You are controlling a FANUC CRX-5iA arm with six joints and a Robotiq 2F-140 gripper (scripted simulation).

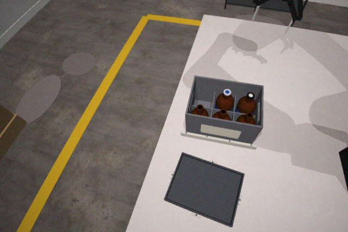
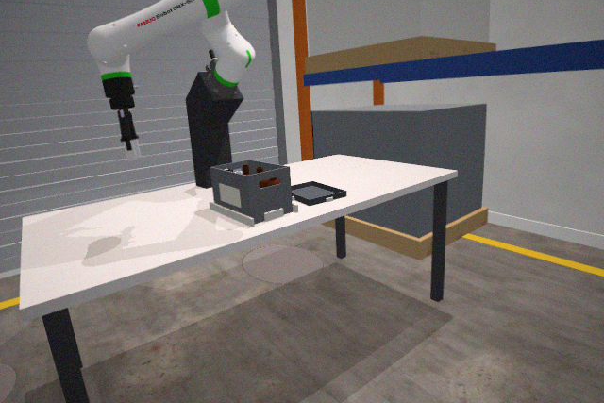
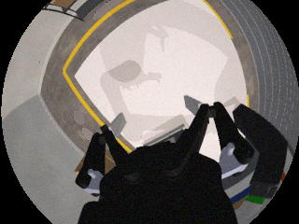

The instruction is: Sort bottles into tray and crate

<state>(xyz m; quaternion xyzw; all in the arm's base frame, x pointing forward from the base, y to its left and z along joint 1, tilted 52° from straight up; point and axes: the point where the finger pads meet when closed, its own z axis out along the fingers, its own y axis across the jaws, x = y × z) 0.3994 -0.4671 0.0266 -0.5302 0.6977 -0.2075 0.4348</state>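
Right now my hand is 7 cm short of the grey crate, 39 cm to the right of it and 18 cm above it. Round my hand: flat tray 4 cm ahead, 68 cm to the left, 25 cm below.
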